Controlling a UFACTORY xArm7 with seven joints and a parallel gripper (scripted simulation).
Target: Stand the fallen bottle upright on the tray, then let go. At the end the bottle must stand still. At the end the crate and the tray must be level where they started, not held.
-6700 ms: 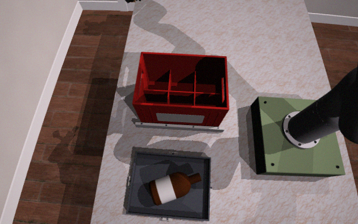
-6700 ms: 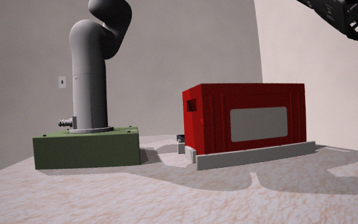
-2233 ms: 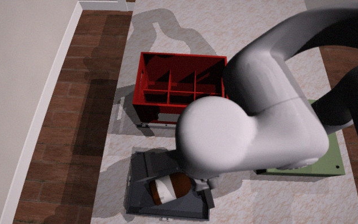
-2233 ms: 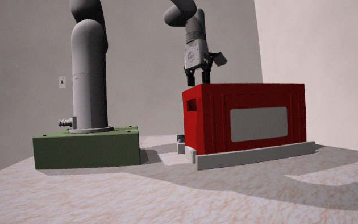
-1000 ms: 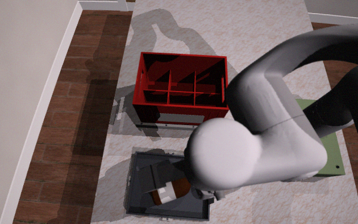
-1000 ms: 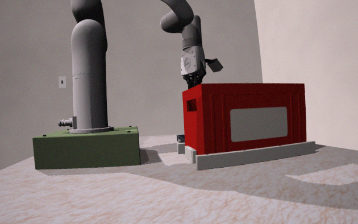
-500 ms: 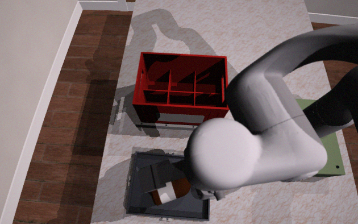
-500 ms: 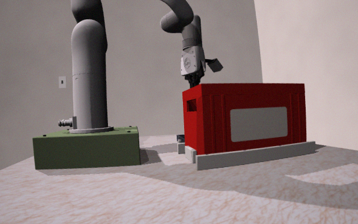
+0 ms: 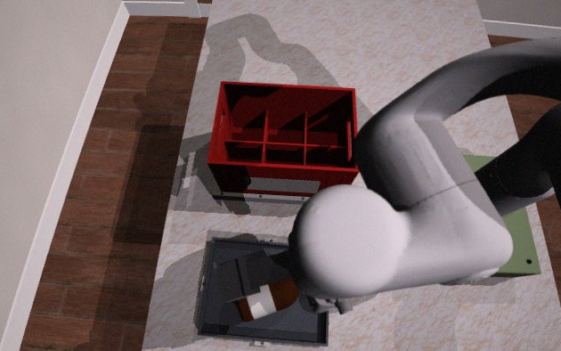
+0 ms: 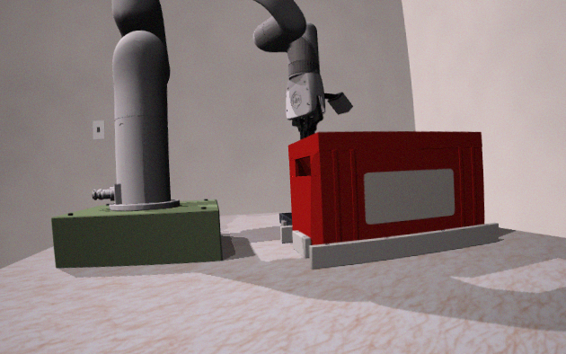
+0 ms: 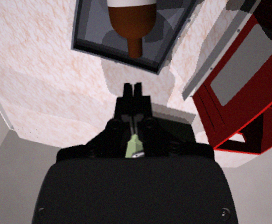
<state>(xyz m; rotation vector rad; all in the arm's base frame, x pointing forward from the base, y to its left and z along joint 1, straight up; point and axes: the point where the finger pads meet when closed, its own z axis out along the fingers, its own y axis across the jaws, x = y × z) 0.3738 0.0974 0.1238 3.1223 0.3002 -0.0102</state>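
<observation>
My gripper is now 5 cm short of the brown bottle, 1 cm to the right of it and 16 cm above it. Also, from my hand: red crate 1 cm behind, 28 cm to the right, 12 cm below; dark grey tray 7 cm ahead, 19 cm below.
</observation>
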